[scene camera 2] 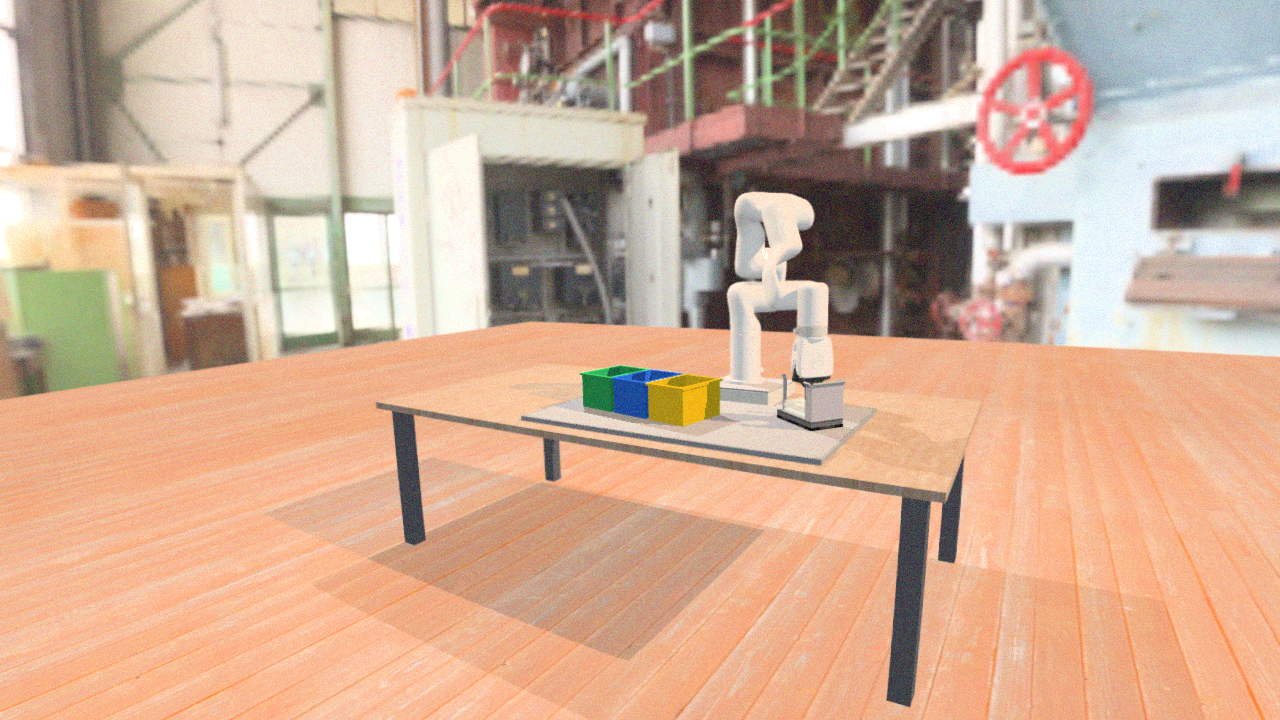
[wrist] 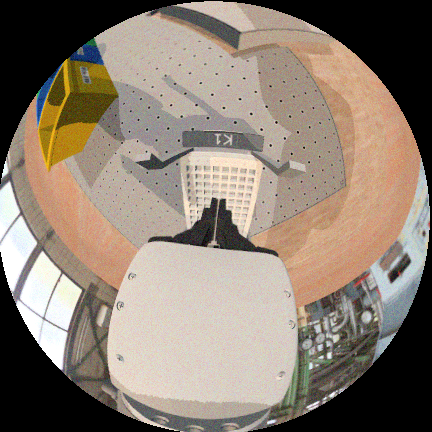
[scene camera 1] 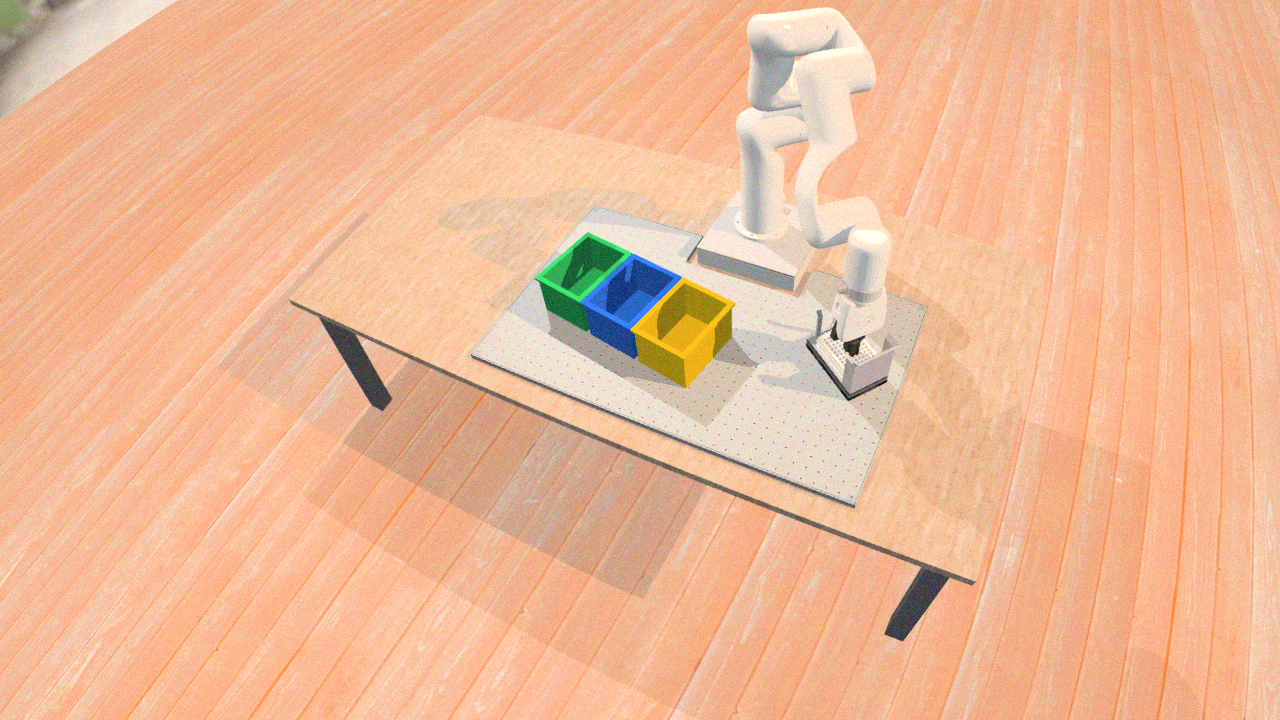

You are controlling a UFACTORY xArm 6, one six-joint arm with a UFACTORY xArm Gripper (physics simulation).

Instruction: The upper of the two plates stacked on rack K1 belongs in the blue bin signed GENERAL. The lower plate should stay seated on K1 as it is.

Labels:
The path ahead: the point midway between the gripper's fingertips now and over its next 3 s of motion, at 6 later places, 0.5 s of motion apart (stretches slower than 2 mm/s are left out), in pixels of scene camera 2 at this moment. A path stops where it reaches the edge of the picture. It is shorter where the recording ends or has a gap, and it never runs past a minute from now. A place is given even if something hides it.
My gripper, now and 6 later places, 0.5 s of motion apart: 810, 403; 810, 400; 792, 402; 790, 407; 791, 407; 793, 407; 794, 407

